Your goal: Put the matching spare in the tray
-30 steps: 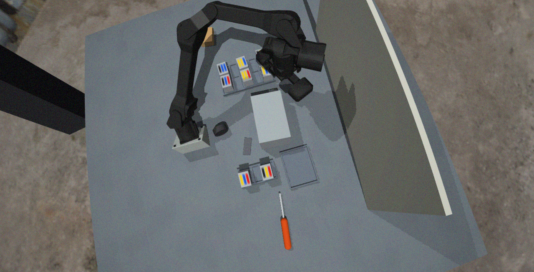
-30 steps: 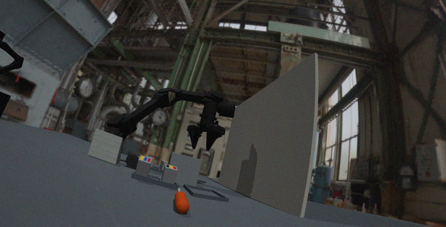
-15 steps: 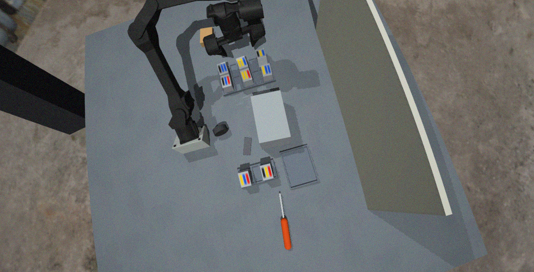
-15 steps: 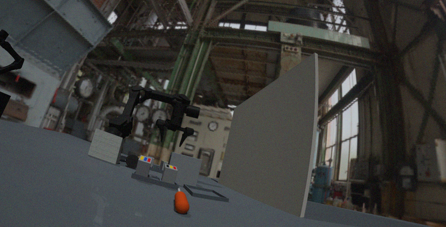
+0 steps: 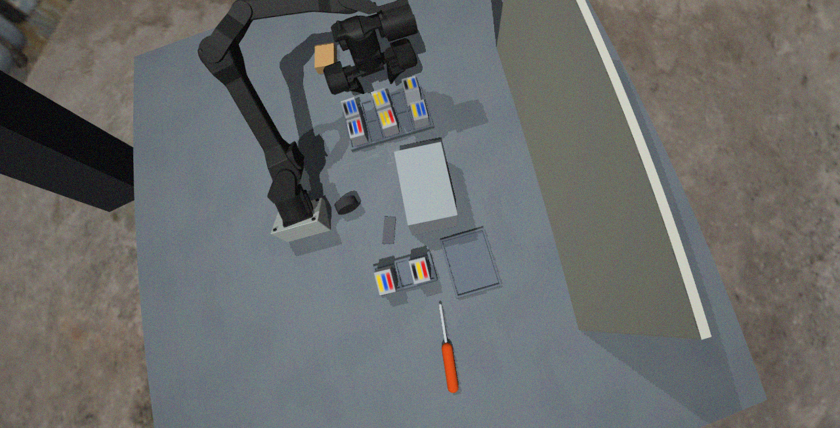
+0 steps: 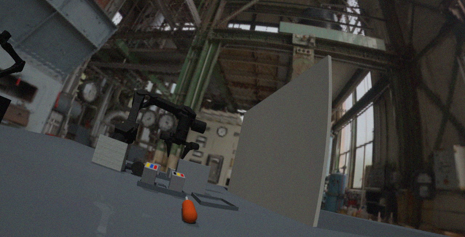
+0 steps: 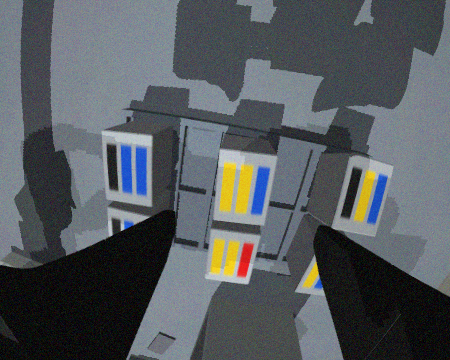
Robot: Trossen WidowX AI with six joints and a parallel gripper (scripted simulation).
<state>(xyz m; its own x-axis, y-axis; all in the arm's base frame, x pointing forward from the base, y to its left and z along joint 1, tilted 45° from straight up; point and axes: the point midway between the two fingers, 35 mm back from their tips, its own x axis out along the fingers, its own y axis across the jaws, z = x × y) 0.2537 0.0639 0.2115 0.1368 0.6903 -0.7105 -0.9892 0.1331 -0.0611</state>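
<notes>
Right now the shallow grey tray is 420 mm to the right of my gripper tip, 90 mm below it and 30 mm ahead of it. The rest, counted from my gripper tip: pale grey block 240 mm to the right, 50 mm below, 10 mm ahead; then tall beige panel 300 mm to the right, 260 mm ahead, 130 mm above.
</notes>
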